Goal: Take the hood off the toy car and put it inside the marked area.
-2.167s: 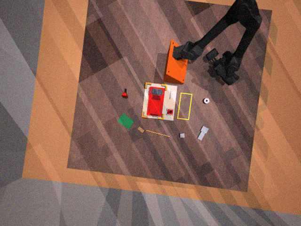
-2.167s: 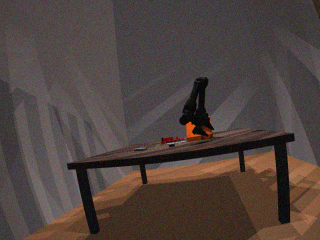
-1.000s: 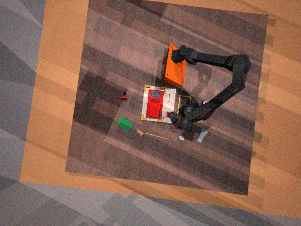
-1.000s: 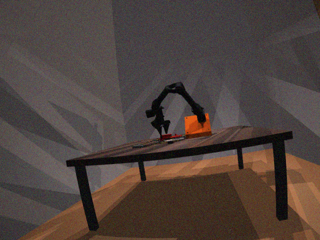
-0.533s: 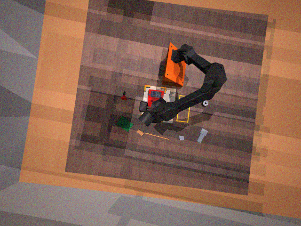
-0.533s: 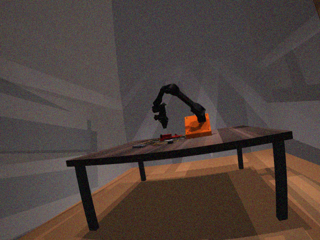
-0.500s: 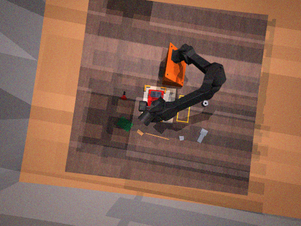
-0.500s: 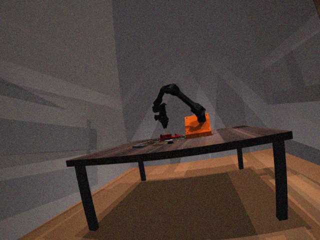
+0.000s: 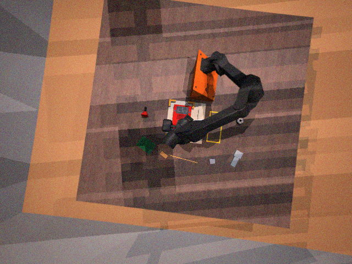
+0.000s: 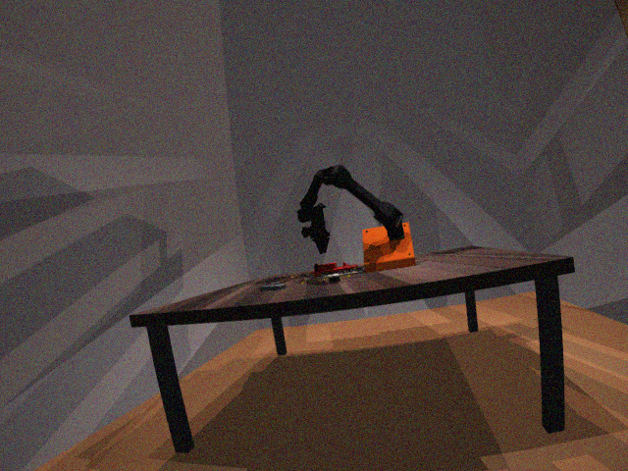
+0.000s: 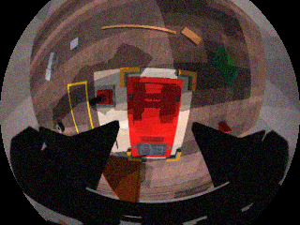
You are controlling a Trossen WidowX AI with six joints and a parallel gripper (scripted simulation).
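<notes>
The hood is 60 mm below my gripper tip. From my gripper tip the other things lie so: tan chip (170 mm ahead, 80 mm to the right, 100 mm below); thin stick (180 mm ahead, 50 mm to the left, 100 mm below); green block (130 mm ahead, 190 mm to the right, 100 mm below).
</notes>
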